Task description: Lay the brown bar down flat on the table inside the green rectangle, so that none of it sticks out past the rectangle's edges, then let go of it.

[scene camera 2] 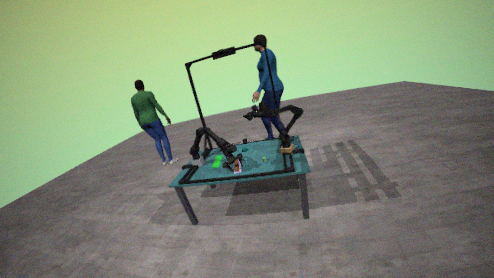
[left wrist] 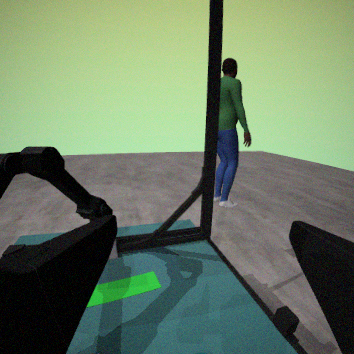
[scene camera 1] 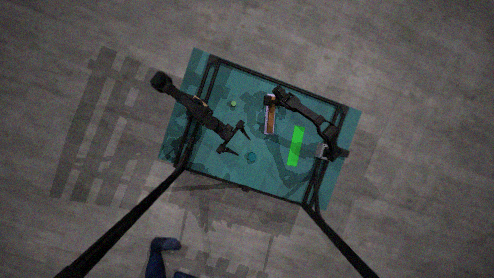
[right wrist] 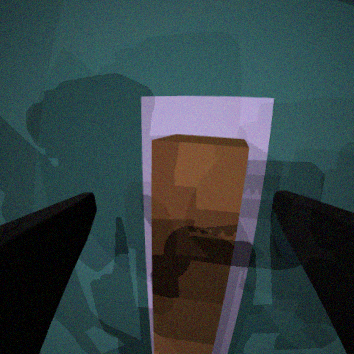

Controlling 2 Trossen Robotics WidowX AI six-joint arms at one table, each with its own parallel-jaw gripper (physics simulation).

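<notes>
The brown bar lies lengthwise over a lilac rectangle on the table. The green rectangle is to the right of the bar in scene camera 1, apart from it; no bar lies on it. My right gripper is open above the bar; in the right wrist view its fingers stand on either side of the bar, not touching it. In scene camera 1 it hides the bar's upper end. My left gripper is open and empty, raised well above the table.
A small yellow-green object and a teal round object are on the table. A black frame runs around the table's sides, with an upright post. People stand beyond the table.
</notes>
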